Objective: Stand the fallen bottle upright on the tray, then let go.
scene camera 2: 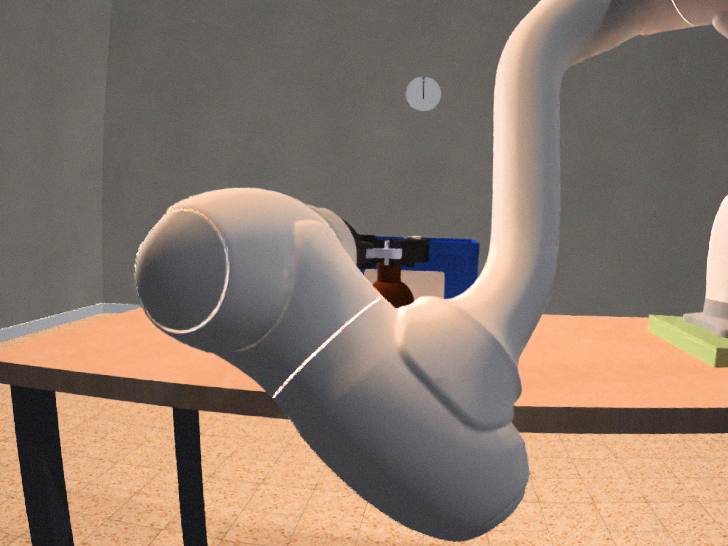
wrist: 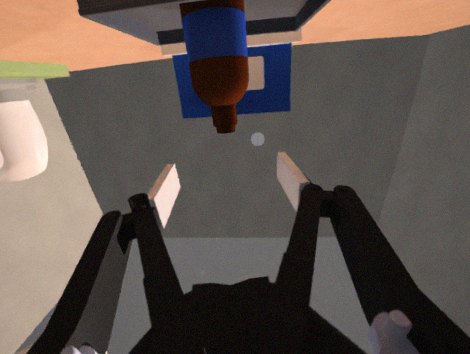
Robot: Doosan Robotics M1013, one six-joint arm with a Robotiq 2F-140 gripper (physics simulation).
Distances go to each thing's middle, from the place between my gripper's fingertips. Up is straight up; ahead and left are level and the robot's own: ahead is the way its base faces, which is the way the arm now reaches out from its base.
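I find the brown bottle (scene camera 2: 389,285) 10 cm below my hand, 10 cm to the right of it and 1 cm behind it. Going by their middles, the bottle is the nearest to my hand of the things named here. The pale strip (wrist: 296,36) is 16 cm below my hand, 33 cm to the right of it and 2 cm behind it, while the blue panel (scene camera 2: 442,263) is 9 cm below my hand, 2 cm behind it and 34 cm to the right of it.
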